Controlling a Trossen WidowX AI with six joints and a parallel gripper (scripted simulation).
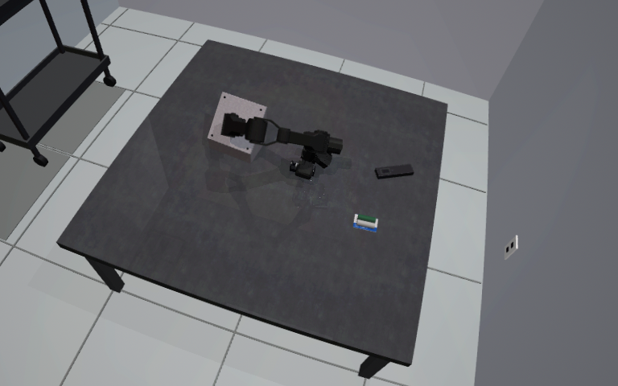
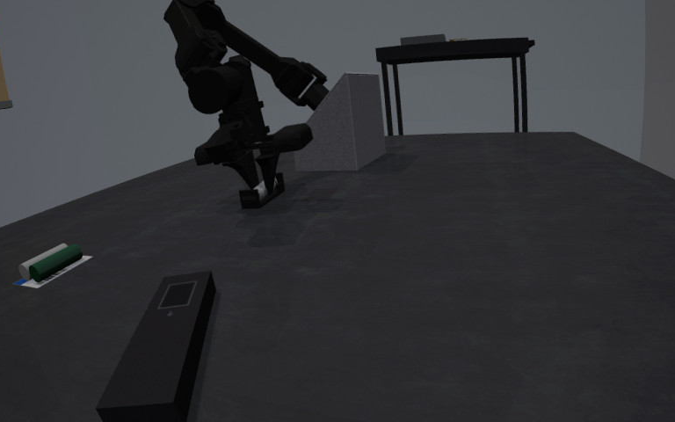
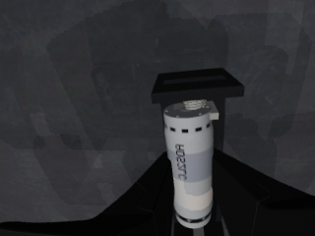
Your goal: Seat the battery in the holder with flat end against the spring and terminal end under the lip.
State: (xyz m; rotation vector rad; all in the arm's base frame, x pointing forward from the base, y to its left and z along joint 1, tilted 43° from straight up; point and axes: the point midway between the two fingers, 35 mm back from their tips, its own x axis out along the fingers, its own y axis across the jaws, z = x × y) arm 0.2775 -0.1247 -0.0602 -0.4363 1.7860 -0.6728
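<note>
Right now my gripper tip is 1 cm below the battery. Also, from my gripper tip: black remote (37 cm ahead, 9 cm to the left, 1 cm above); then white card (28 cm ahead, 19 cm to the right).
</note>
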